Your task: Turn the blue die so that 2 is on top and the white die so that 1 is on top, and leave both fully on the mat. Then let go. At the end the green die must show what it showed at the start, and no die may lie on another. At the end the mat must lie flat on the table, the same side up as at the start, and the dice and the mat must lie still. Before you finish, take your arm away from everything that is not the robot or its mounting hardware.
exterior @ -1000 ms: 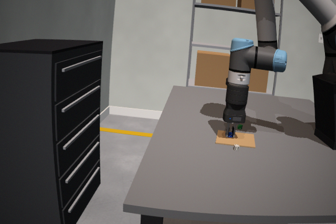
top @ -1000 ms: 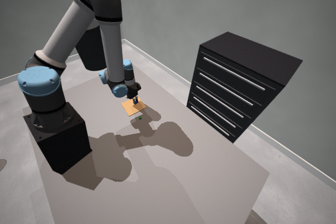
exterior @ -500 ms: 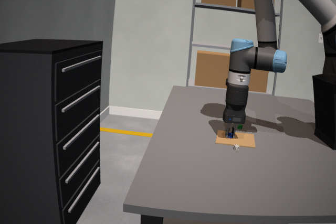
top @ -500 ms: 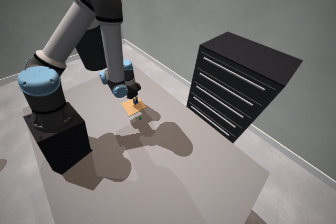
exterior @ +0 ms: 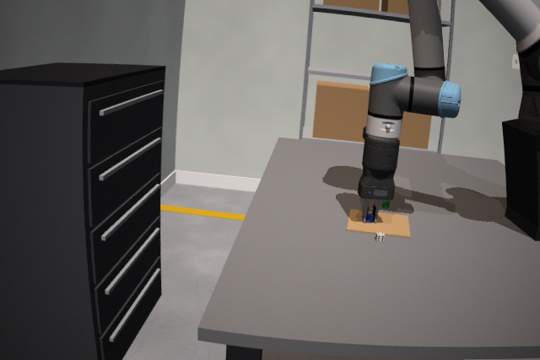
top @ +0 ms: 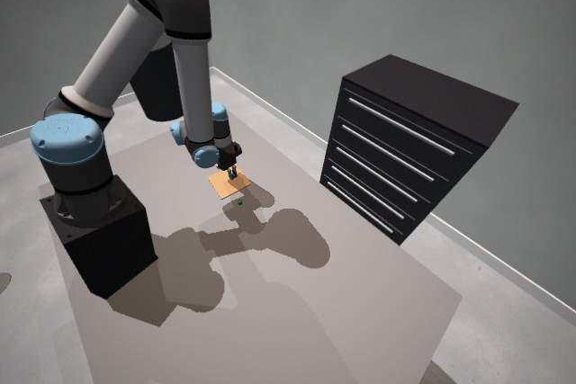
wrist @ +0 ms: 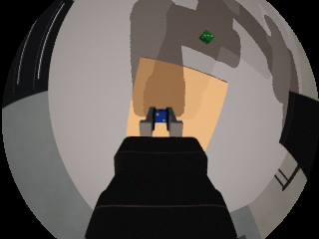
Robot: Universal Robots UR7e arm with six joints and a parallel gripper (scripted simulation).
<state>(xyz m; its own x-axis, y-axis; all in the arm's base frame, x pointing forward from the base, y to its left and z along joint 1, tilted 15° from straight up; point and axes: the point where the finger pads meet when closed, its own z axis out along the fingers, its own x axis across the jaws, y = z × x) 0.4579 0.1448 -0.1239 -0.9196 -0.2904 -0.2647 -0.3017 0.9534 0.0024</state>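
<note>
Now: the blue die 1 cm below my hand. Also, from my hand: orange mat: 2 cm behind, 1 cm to the right, 2 cm below; green die: 3 cm behind, 14 cm to the right, 2 cm below; white die: 4 cm behind, 10 cm to the left, 2 cm below.
</note>
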